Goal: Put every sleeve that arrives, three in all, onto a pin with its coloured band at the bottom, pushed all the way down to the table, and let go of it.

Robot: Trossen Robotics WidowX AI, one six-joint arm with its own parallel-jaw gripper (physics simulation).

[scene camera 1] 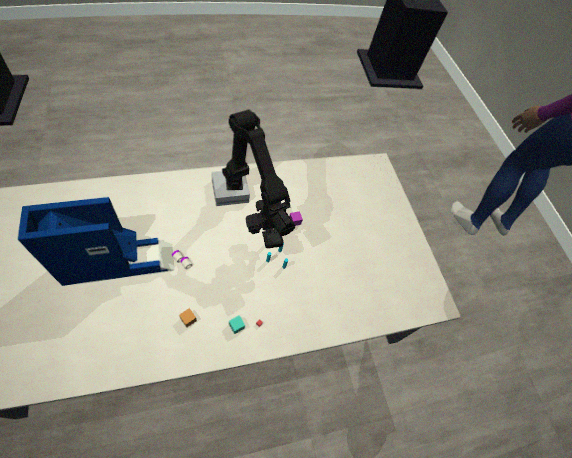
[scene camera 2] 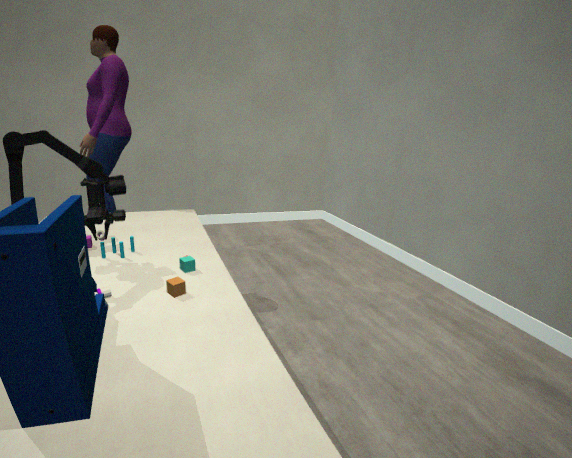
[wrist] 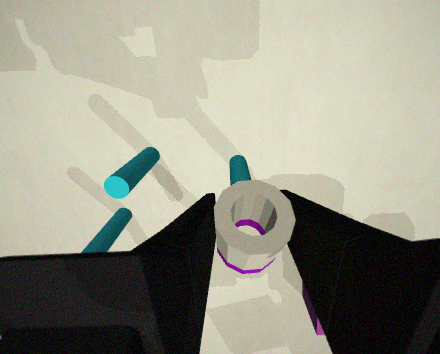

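My gripper (scene camera 2: 101, 237) (wrist: 245, 200) is shut on a pale sleeve (wrist: 251, 245), held upright above the table with its purple band at the lower end. No pin shows through its bore. A teal pin (wrist: 240, 171) is partly hidden behind the sleeve in the wrist view. Two more pins (wrist: 134, 171) (wrist: 107, 232) stand at the left there. Scene camera 2 shows pins (scene camera 2: 103, 250) (scene camera 2: 113, 245) (scene camera 2: 122, 249) (scene camera 2: 132, 244) without sleeves. In scene camera 1, two white sleeves with purple bands (scene camera 1: 178, 256) (scene camera 1: 186, 262) lie on their sides near the chute; the fingertips are hidden.
A tall blue dispenser (scene camera 1: 75, 255) (scene camera 2: 40, 320) with a chute stands left of the pins. A magenta cube (scene camera 1: 296, 218) is beside the gripper. Orange (scene camera 1: 188, 317) (scene camera 2: 176, 287), teal (scene camera 1: 237, 324) (scene camera 2: 187, 264) and small red (scene camera 1: 259, 323) cubes lie towards the table's front edge. A person (scene camera 2: 107, 100) stands beyond the table.
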